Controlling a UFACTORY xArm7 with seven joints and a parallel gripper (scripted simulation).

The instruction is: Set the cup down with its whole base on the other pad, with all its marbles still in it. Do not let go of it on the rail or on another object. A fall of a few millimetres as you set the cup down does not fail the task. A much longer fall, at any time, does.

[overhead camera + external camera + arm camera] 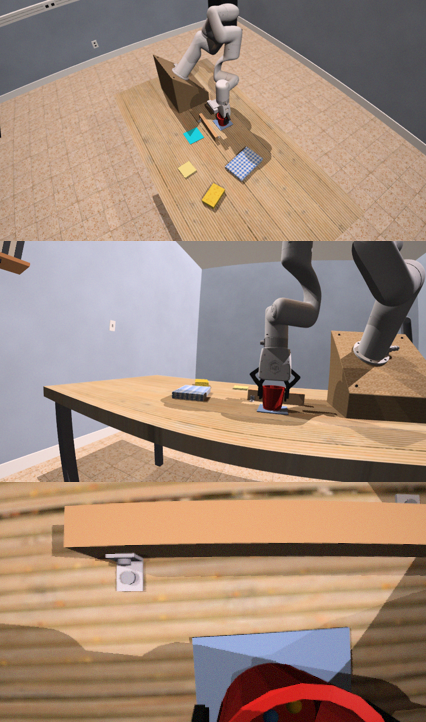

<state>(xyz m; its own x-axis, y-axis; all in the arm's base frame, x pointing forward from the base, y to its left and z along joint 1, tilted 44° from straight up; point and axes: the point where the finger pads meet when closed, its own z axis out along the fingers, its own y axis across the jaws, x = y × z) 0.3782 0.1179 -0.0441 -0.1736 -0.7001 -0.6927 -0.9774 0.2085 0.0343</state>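
The cyan pad lies 4 cm behind my hand, 20 cm to the right of it and 5 cm below it. From my hand the other things lie so: yellow sponge: 35 cm ahead, 35 cm to the right, 3 cm below; then red cup: 2 cm below; then wooden rail: 2 cm behind, 10 cm to the right, 3 cm below.
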